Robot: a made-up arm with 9 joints. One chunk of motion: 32 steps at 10 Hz.
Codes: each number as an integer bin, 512 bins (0 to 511) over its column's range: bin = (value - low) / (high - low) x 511, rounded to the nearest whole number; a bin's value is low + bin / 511 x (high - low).
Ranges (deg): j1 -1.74..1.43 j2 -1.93..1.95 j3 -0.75..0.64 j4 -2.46..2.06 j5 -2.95..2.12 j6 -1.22..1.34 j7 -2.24..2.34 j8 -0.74..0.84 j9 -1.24..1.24
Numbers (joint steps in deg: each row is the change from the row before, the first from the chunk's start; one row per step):
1: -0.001 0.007 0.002 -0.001 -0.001 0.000 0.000 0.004 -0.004
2: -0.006 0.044 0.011 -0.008 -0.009 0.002 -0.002 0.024 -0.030
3: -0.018 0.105 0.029 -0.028 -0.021 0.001 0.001 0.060 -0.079
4: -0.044 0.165 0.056 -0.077 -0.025 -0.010 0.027 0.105 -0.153
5: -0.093 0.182 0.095 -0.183 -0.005 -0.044 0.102 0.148 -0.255
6: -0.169 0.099 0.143 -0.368 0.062 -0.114 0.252 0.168 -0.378
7: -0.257 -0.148 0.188 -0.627 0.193 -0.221 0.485 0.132 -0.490
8: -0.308 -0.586 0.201 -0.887 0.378 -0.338 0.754 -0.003 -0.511
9: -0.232 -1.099 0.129 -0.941 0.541 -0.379 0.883 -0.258 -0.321
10: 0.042 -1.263 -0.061 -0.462 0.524 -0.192 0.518 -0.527 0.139
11: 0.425 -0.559 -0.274 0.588 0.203 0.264 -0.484 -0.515 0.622
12: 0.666 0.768 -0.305 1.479 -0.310 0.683 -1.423 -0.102 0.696
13: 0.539 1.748 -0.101 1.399 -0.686 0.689 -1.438 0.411 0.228
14: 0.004 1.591 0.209 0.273 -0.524 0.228 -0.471 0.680 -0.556
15: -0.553 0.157 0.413 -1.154 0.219 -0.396 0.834 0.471 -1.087
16: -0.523 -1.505 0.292 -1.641 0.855 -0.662 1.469 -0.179 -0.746
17: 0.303 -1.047 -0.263 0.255 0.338 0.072 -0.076 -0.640 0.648
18: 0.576 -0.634 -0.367 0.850 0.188 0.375 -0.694 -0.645 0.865
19: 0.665 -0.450 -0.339 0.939 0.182 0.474 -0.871 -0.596 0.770
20: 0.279 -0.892 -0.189 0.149 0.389 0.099 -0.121 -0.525 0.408
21: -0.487 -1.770 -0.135 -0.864 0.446 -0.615 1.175 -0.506 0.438
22: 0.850 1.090 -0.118 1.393 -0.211 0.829 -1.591 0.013 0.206
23: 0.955 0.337 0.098 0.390 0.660 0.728 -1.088 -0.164 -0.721
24: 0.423 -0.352 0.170 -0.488 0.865 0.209 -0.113 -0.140 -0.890
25: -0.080 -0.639 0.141 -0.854 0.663 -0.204 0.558 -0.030 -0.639
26: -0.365 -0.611 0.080 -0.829 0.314 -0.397 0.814 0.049 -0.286
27: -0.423 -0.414 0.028 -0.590 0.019 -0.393 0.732 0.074 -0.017
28: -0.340 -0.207 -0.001 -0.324 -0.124 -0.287 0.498 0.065 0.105
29: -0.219 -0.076 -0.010 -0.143 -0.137 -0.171 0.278 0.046 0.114
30: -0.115 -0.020 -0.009 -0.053 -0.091 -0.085 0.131 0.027 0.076
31: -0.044 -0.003 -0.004 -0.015 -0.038 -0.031 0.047 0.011 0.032
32: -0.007 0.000 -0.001 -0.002 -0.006 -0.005 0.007 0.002 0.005
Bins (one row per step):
1: 280 255 276 278 297 244 250 241 255
2: 280 260 280 277 296 244 250 247 249
3: 278 268 286 275 295 244 250 259 239
4: 273 276 296 269 295 242 253 273 224
5: 265 278 311 257 297 235 261 287 203
6: 253 267 328 237 304 221 278 294 178
7: 239 235 345 207 317 199 304 282 155
8: 231 177 350 178 335 176 334 238 150
9: 243 109 323 172 352 168 348 156 189
10: 287 88 253 226 350 205 308 69 284
11: 349 181 175 345 318 296 196 73 384
12: 388 355 164 445 266 380 91 206 399
13: 367 484 239 436 228 381 89 372 302
14: 281 464 353 309 245 289 197 459 141
15: 191 275 428 148 319 164 343 392 32
16: 196 56 383 93 384 111 414 181 102
17: 329 116 179 307 331 258 241 32 389
18: 373 171 141 374 316 318 172 31 434
19: 388 195 151 384 316 338 153 47 414
20: 325 137 206 295 337 263 236 70 340
21: 202 21 226 180 342 121 381 76 346
22: 418 398 232 436 276 409 72 244 298
23: 434 299 312 322 364 389 129 186 107
24: 349 208 338 223 385 285 237 194 72
25: 268 170 328 182 364 203 312 230 124
26: 222 174 305 184 329 164 341 255 197
27: 212 200 286 211 299 165 332 263 252
28: 226 227 275 241 285 186 305 260 277
29: 245 244 272 262 284 209 281 254 279
30: 262 252 272 272 288 227 265 248 271
31: 273 254 274 276 293 237 255 243 262
32: 279 254 275 278 297 243 251 240 257

